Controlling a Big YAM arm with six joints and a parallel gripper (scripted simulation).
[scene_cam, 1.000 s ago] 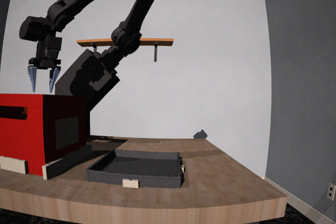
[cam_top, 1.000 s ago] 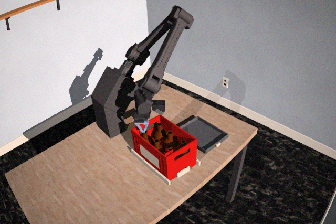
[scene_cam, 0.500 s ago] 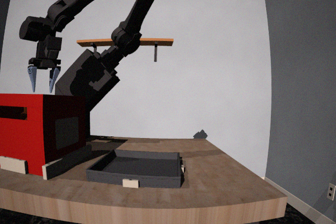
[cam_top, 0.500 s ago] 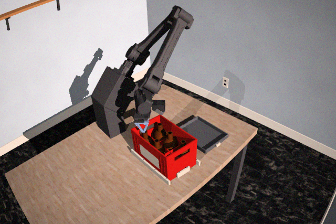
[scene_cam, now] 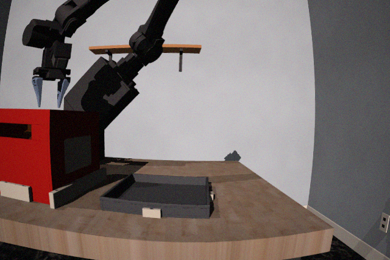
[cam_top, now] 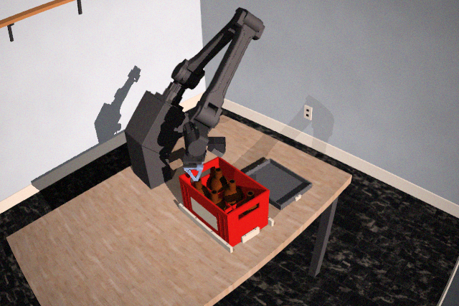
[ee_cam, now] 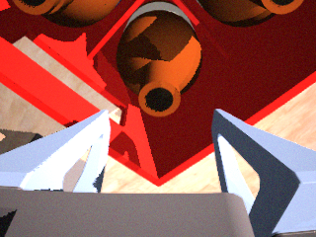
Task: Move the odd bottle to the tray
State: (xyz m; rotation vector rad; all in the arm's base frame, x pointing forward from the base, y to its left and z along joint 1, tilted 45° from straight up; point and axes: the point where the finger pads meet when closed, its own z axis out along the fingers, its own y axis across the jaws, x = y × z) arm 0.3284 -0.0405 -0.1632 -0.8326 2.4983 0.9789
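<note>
My gripper is now 9 cm short of the red crate, 3 cm to the right of it and 11 cm above it. Also, from my hand: dark grey tray (11 cm ahead, 31 cm to the left, 18 cm below).
</note>
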